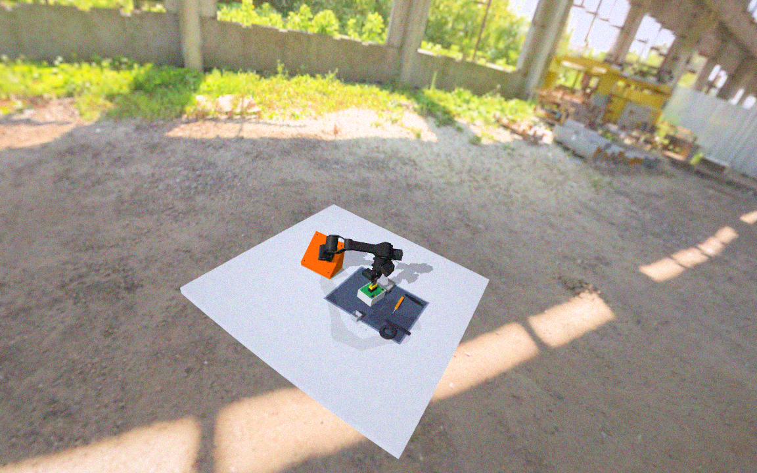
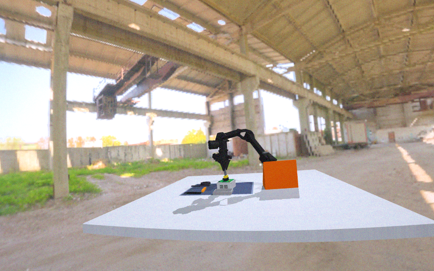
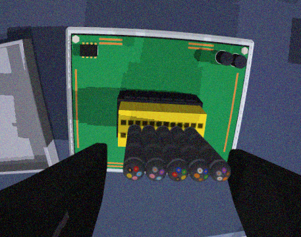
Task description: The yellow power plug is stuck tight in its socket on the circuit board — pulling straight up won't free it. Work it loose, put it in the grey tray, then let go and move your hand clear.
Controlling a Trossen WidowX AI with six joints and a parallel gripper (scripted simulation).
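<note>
The yellow power plug lies 40 mm below my gripper tip. Round my gripper tip: dark mat 50 mm ahead, 120 mm below; black rod 210 mm ahead, 120 mm to the right, 120 mm below.
</note>
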